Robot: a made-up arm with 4 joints.
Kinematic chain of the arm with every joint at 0, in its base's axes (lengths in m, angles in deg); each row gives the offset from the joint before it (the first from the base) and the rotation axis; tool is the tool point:
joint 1: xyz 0 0 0.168 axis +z
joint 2: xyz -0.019 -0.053 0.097 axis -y
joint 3: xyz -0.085 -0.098 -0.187 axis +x
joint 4: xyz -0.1 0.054 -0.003 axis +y
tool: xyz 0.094 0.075 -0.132
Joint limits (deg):
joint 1: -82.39..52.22
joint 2: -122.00..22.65
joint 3: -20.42..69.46
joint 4: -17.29..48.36
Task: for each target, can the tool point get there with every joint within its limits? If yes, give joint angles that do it. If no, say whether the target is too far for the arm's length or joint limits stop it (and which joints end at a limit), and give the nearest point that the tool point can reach.
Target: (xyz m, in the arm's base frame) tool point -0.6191 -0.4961 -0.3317
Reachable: no: too far | nearest point -0.2931 -0.2349 -0.0096 | short by 0.528 m
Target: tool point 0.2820 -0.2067 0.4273
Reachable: no: joint limits stop it (at a limit: joint 1, joint 2, joint 3, joint 4) | nearest point 0.0438 0.0117 0.5176 | short by 0.336 m
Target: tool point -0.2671 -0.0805 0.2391
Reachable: yes | joints 22.79 -62.98 29.83 1.45
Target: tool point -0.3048 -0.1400 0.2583
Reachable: yes | joints 24.89 -70.73 10.49 3.01
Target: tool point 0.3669 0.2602 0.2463
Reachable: no: joint limits stop it (at a limit: joint 1) | nearest point 0.0226 0.2592 0.2419 | short by 0.344 m
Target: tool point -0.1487 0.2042 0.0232
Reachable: yes | joints -53.90 -23.56 9.08 10.82
